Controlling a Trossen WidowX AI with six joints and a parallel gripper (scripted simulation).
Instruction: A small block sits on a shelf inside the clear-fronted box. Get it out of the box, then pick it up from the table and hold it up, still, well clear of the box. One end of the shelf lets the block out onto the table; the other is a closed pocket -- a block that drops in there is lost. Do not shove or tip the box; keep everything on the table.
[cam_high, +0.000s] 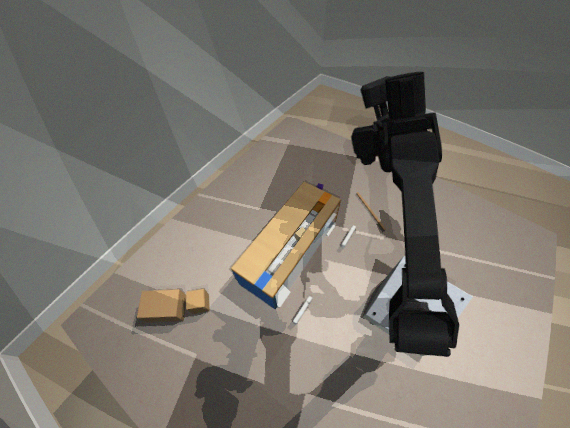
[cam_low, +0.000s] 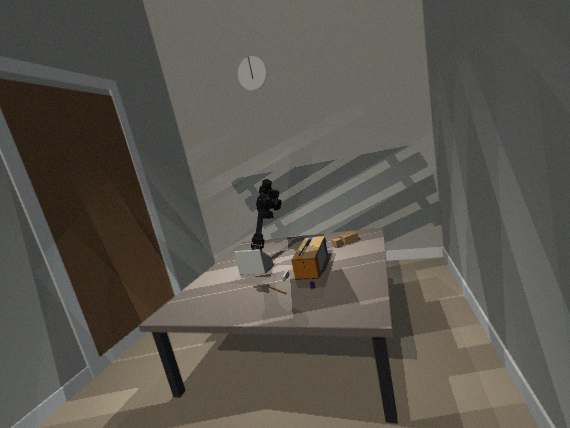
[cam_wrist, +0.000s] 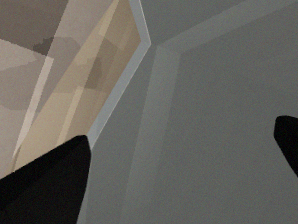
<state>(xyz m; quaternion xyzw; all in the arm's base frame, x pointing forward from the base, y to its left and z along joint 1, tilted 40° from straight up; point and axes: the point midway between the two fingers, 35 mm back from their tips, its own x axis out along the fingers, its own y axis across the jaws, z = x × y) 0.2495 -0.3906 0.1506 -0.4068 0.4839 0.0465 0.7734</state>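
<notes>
Now: gripper tip 370 mm above the box, 200 mm to the right of it and 70 mm short of it. Also, from my gripper tip: wooden stick (430 mm below, 90 mm to the right, 60 mm behind).
</notes>
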